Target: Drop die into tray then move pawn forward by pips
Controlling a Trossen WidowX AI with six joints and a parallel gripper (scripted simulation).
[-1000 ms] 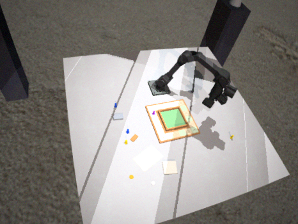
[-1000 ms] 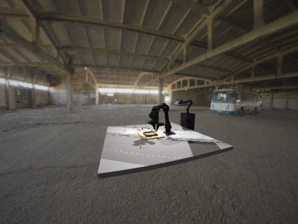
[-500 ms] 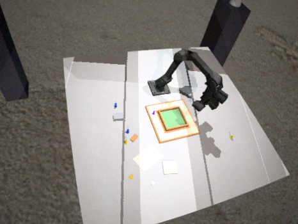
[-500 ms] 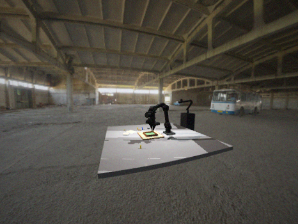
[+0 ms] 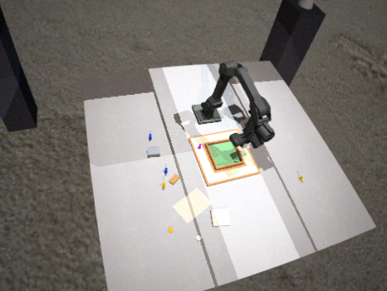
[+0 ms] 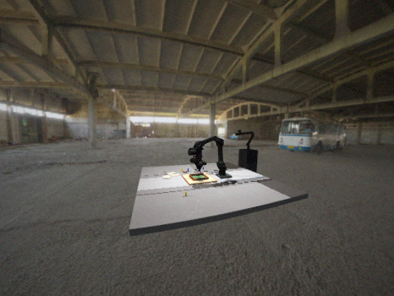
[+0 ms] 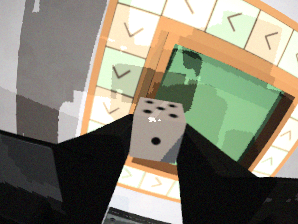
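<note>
My gripper tip is now 180 mm to the left of the purple pawn, 90 mm past it and 80 mm above it. Also, from my gripper tip: white tile (280 mm ahead, 200 mm to the right, 100 mm below); then die (right at my gripper tip); then green dice tray (100 mm below, 70 mm to the right, 20 mm behind).
</note>
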